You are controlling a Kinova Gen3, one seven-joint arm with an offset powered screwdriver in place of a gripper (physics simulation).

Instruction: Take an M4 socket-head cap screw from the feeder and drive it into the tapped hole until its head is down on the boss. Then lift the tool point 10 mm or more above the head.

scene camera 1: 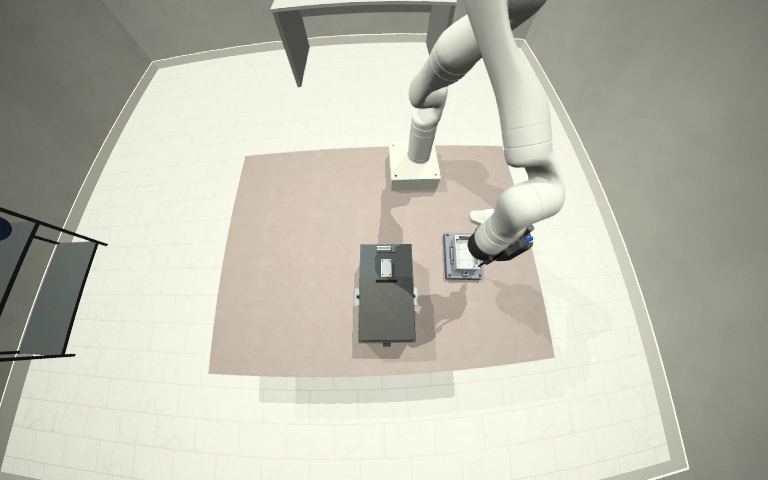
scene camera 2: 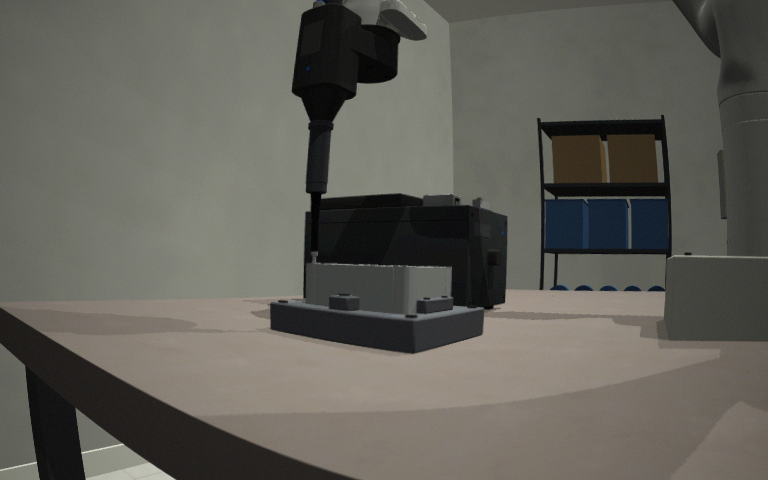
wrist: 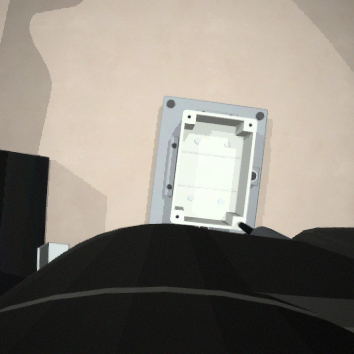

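Note:
The black screwdriver, my gripper (scene camera 1: 480,264) (scene camera 2: 314,251) (wrist: 242,226), points down over a corner boss of the open white box (scene camera 2: 362,283) (wrist: 245,170). A small silver screw (scene camera 2: 314,258) stands upright at its bit tip in scene camera 2. The screw's head is above the box's rim, and its lower end is at the rim; how far it is in the hole cannot be seen. In the wrist view the bit covers the screw and this hole. The other three corner bosses show dark holes. The dark feeder (scene camera 1: 386,311) (scene camera 2: 396,237) (wrist: 22,200) stands apart from the box.
The box sits on a grey fixture plate (scene camera 1: 447,272) (scene camera 2: 339,328) (wrist: 159,200) with low clamps and dark bolts. The arm's pale base block (scene camera 1: 415,183) (scene camera 2: 719,300) stands on the table. A shelf rack (scene camera 2: 603,188) with boxes stands behind.

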